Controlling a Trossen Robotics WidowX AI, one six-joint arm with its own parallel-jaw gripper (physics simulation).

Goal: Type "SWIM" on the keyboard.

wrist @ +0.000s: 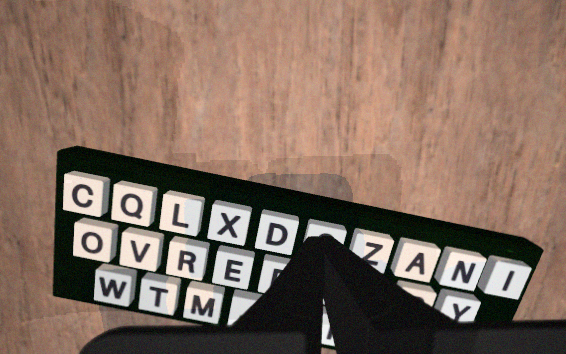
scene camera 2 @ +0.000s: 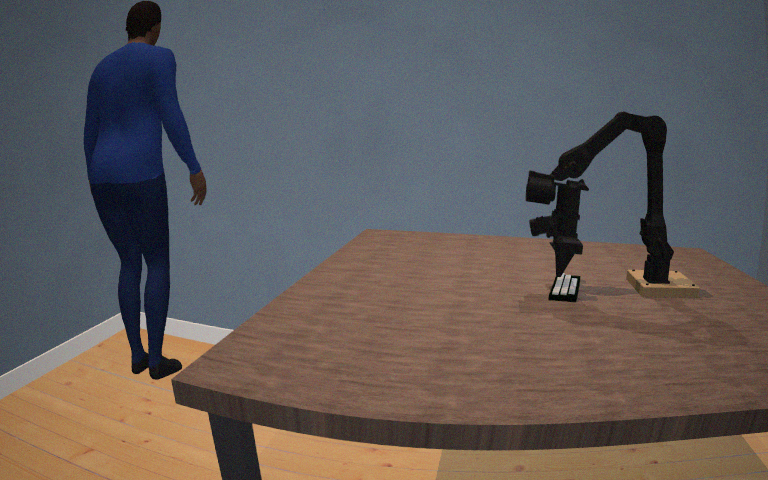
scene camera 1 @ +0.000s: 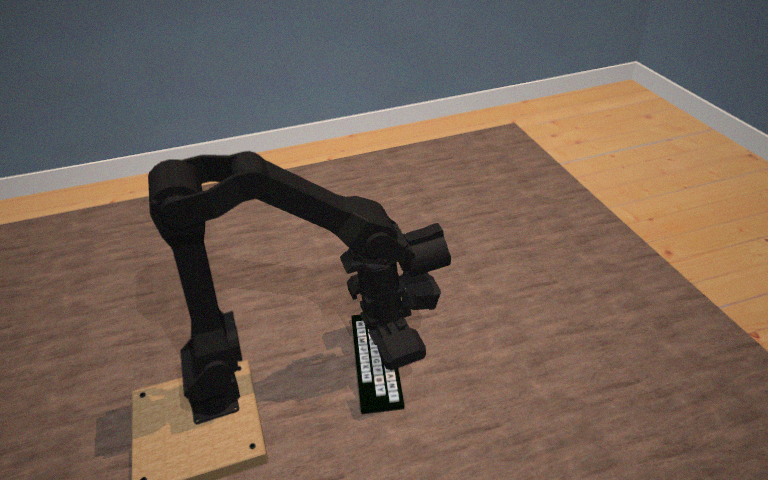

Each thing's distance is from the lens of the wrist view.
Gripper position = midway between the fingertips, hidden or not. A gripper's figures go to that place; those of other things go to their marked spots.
my gripper [wrist: 319, 248]: 0.12 m
I key [wrist: 504, 277]: 0.16 m
M key [wrist: 204, 301]: 0.14 m
W key [wrist: 113, 284]: 0.15 m
